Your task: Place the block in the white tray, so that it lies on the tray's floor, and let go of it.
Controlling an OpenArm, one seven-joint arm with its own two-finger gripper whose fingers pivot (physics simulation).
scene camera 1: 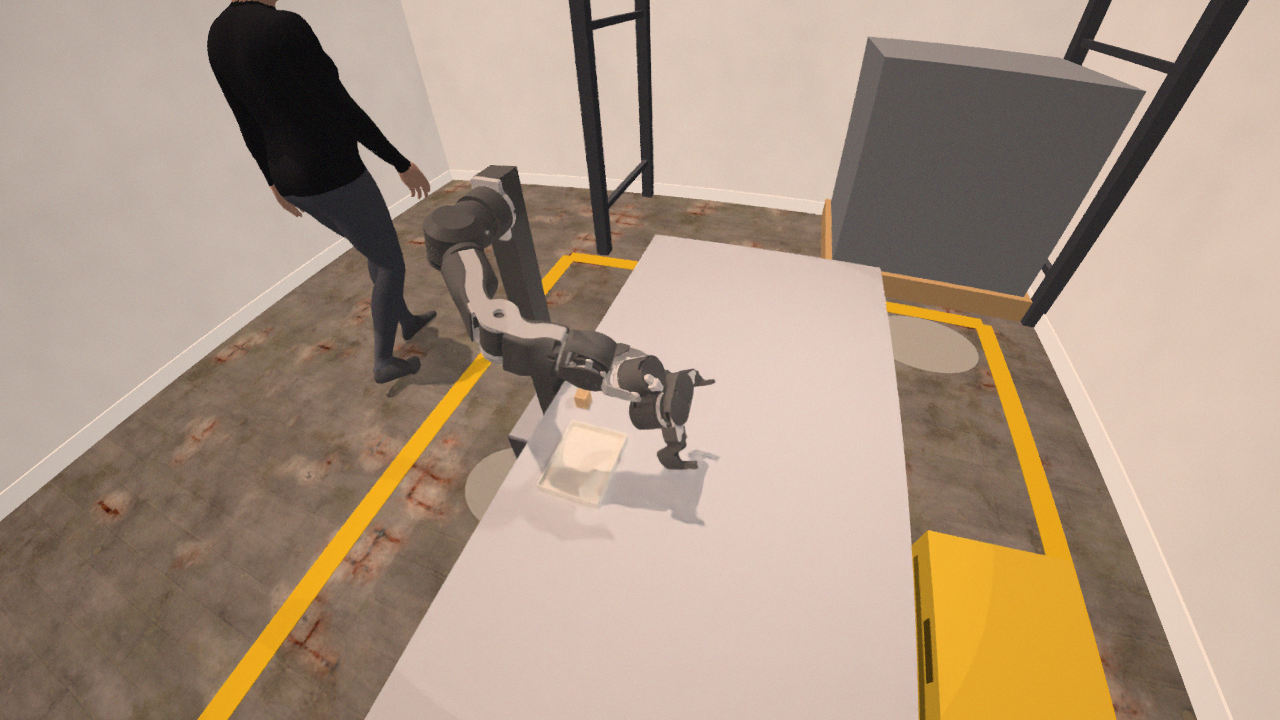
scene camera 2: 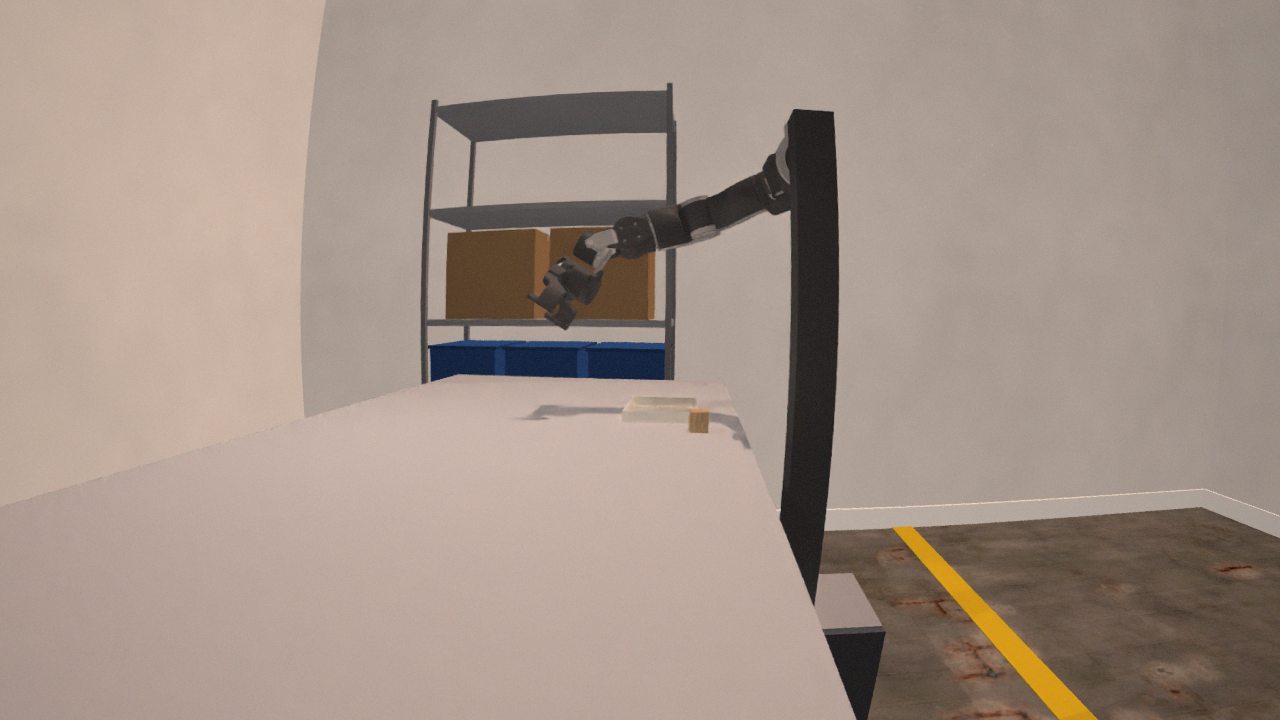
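Observation:
A small wooden block (scene camera 1: 582,399) (scene camera 2: 698,420) rests on the table beside the white tray, near the table edge on the arm's column side. The white tray (scene camera 1: 586,447) (scene camera 2: 657,415) is shallow and lies flat on the table; the block is outside it. My gripper (scene camera 1: 699,422) (scene camera 2: 545,312) is open, its two fingers spread wide with no object between them. It hangs well above the table, farther in from the column-side edge than the block and the tray. Part of the arm passes close to the block in scene camera 1, and the block stays visible.
The table (scene camera 1: 760,582) (scene camera 2: 447,555) is long and pale. The arm's dark column (scene camera 1: 519,259) (scene camera 2: 812,313) stands at its edge. A person (scene camera 1: 286,107) stands on the floor behind the arm. A yellow box (scene camera 1: 1011,626) stands beside the table. A shelf rack (scene camera 2: 670,161) stands beyond the table's far end.

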